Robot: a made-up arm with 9 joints. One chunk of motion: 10 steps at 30 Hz.
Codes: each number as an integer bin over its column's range. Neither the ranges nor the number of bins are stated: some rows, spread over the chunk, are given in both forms.
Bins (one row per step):
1: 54 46 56 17 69 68
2: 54 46 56 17 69 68
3: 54 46 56 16 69 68
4: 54 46 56 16 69 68
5: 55 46 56 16 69 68
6: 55 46 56 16 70 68
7: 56 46 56 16 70 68
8: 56 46 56 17 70 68
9: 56 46 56 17 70 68
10: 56 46 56 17 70 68
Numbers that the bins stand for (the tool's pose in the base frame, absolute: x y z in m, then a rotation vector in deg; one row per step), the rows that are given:
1: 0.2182 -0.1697 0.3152 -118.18 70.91 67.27
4: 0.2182 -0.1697 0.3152 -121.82 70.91 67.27
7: 0.3152 -0.1697 0.3152 -121.82 74.55 67.27
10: 0.3152 -0.1697 0.3152 -118.18 74.55 67.27
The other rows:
2: 0.2182 -0.1697 0.3152 -118.18 70.91 67.27
3: 0.2182 -0.1697 0.3152 -121.82 70.91 67.27
5: 0.2667 -0.1697 0.3152 -121.82 70.91 67.27
6: 0.2667 -0.1697 0.3152 -121.82 74.55 67.27
8: 0.3152 -0.1697 0.3152 -118.18 74.55 67.27
9: 0.3152 -0.1697 0.3152 -118.18 74.55 67.27

